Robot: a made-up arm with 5 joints.
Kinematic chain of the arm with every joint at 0, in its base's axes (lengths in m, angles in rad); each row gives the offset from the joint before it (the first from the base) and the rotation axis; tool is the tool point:
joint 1: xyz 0 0 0.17 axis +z
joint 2: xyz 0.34 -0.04 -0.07 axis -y
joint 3: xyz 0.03 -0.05 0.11 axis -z
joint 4: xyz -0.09 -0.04 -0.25 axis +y
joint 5: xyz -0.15 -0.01 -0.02 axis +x
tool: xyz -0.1 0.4 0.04
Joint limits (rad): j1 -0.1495..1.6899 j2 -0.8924..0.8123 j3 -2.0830..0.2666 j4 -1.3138..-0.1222 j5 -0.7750..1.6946
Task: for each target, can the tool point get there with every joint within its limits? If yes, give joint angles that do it. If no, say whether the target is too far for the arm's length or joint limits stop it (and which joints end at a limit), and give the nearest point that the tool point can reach.
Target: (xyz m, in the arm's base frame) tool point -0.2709 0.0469 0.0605
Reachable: yes | joints 1.4334 -0.3593 0.0741 -0.3560 0.1487
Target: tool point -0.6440 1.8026 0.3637
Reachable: no: too far | nearest point -0.2308 0.7860 -0.0616 | short by 1.177 m
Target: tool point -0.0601 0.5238 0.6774
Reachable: no: joint limits stop it (at a limit: joint 1, joint 2, joint 3, joint 4) | nearest point -0.0185 0.2832 0.5017 | short by 0.301 m
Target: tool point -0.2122 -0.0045 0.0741
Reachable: yes | joints 1.0595 -0.7451 -0.2472 -0.9494 0.0388
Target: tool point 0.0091 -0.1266 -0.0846
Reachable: yes | joints 1.4197 -0.0973 -0.6960 -0.3821 -0.0381
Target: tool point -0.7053 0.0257 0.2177
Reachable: no: joint limits stop it (at a limit: joint 1, joint 2, joint 3, joint 4) | nearest point -0.3461 0.0619 0.1762 | short by 0.363 m
